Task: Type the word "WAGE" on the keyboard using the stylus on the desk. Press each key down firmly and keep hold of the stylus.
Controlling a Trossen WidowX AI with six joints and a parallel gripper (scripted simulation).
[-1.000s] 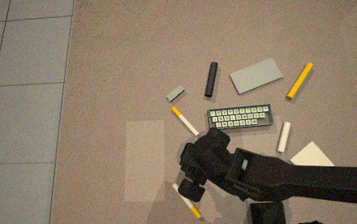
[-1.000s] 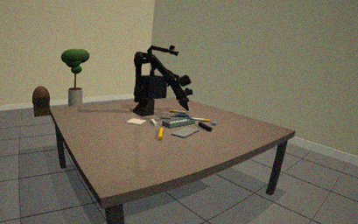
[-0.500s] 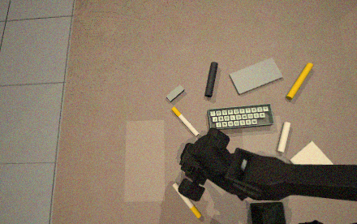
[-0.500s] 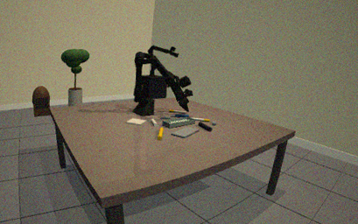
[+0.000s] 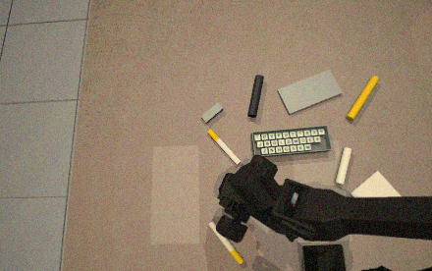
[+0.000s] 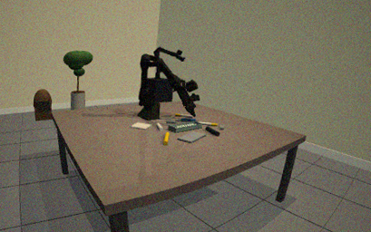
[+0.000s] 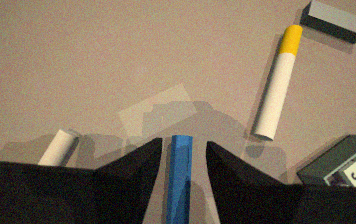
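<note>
My gripper tip is 6 cm to the left of the blue stylus, 4 cm past it and 3 cm above it. The rest, counted from my gripper tip: small grey block (21 cm ahead, 3 cm below, 2 cm to the left); black cylinder (24 cm ahead, 11 cm to the right, 2 cm below); grey plate (26 cm to the right, 23 cm ahead, 3 cm below).
</note>
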